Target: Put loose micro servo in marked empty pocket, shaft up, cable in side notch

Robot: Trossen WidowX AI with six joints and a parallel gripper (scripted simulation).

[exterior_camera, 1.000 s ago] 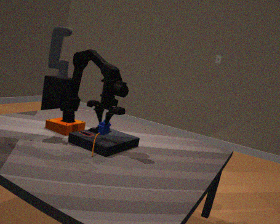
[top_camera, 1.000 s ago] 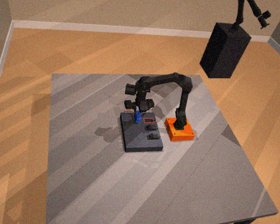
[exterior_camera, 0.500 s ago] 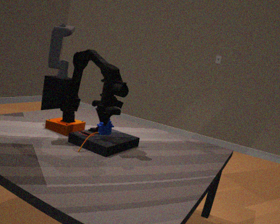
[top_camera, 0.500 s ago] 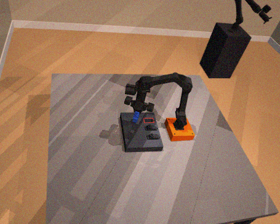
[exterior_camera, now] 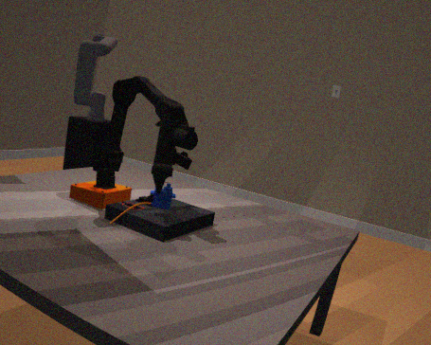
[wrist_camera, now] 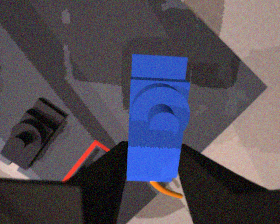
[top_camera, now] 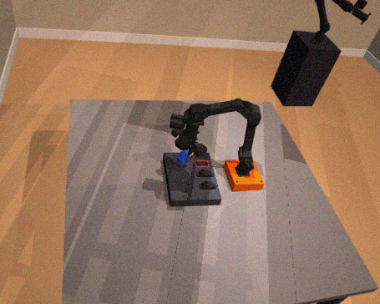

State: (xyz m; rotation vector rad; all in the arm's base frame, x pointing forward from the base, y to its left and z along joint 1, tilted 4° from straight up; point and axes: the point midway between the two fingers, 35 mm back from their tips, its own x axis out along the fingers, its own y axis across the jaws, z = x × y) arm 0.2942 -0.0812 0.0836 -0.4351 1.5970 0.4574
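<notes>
Now: the dark robot deck 10 cm below my gripper tip, 7 cm to the left of it and 2 cm ahead of it.
</notes>
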